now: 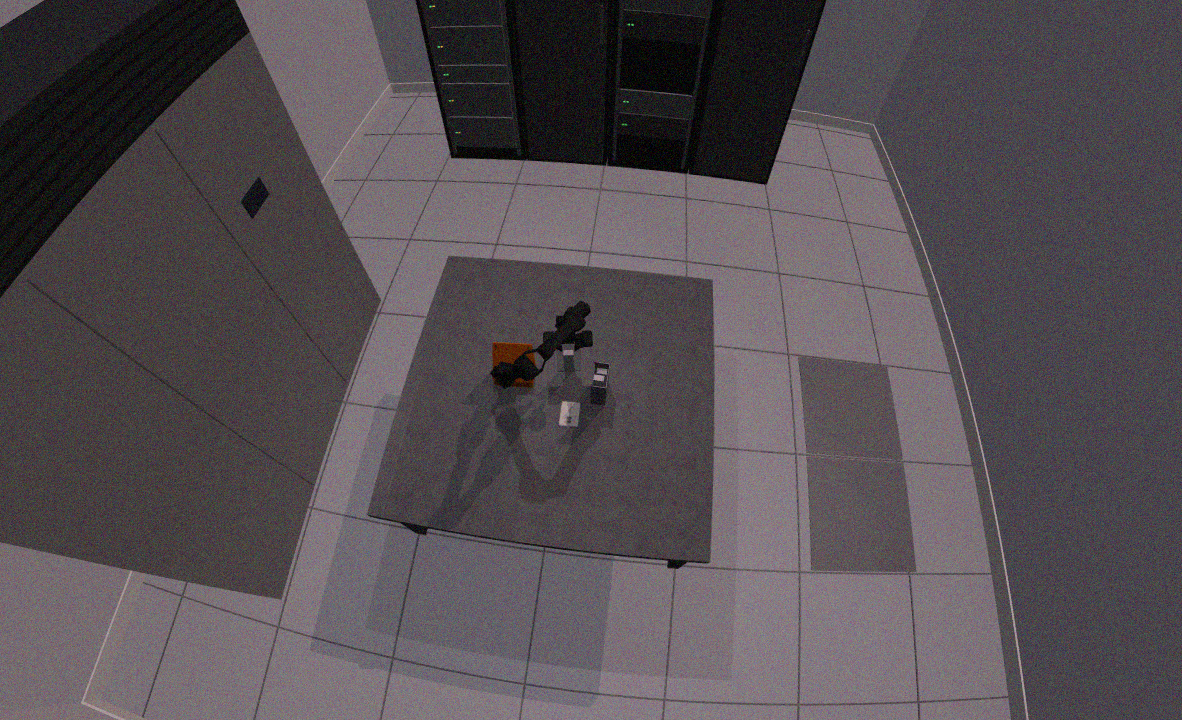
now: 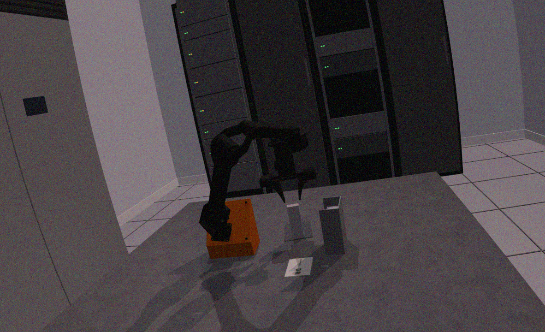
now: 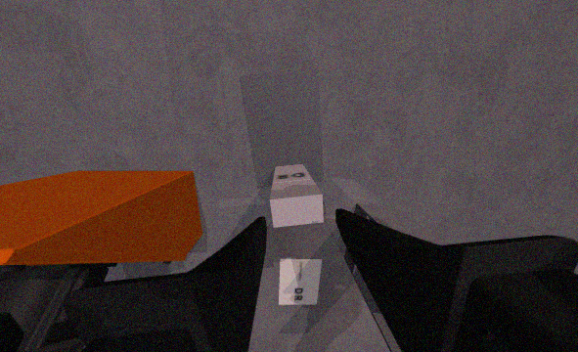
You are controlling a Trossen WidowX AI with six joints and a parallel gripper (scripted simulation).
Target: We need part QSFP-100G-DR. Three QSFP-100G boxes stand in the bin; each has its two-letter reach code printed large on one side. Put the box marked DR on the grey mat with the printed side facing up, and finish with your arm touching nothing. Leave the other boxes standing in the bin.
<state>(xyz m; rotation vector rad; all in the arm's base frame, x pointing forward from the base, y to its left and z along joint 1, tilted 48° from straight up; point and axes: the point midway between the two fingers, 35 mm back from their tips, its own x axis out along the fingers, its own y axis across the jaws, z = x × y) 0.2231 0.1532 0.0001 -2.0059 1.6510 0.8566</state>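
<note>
Now: gripper tip 70 mm above the white box. Round my gripper tip: grey mat 140 mm below, 60 mm to the left, 10 mm behind.
</note>
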